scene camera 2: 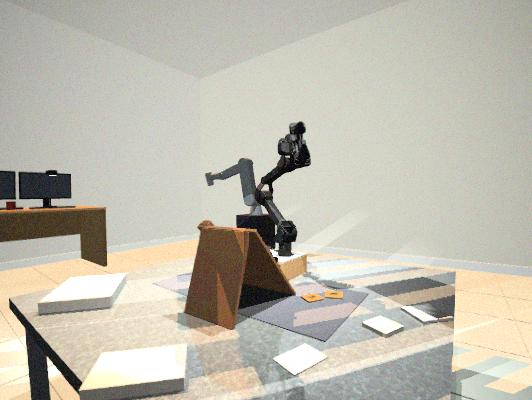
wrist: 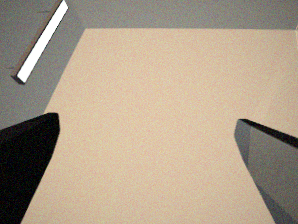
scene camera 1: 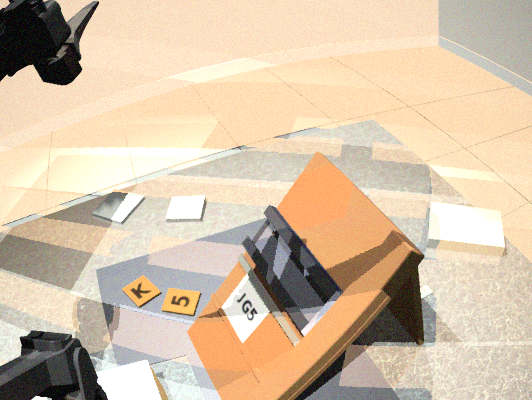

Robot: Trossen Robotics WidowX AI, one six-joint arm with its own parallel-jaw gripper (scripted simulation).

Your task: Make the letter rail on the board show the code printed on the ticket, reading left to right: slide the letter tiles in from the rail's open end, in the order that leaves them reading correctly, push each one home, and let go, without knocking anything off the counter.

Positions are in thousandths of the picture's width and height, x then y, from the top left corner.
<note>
My gripper (scene camera 2: 569, 331) is open, holding nothing. I also see a white slab (scene camera 1: 854, 569), a white ticket (scene camera 1: 461, 771) and an orange sloped board (scene camera 1: 614, 654).
My gripper is seen too in the wrist view (wrist: 502, 556). The orange sloped board also shows in scene camera 2 (scene camera 2: 426, 644). The wrist view does not show the white slab: it is out of frame. Scene camera 2 does not show the white ticket, which is hidden by the orange sloped board.
</note>
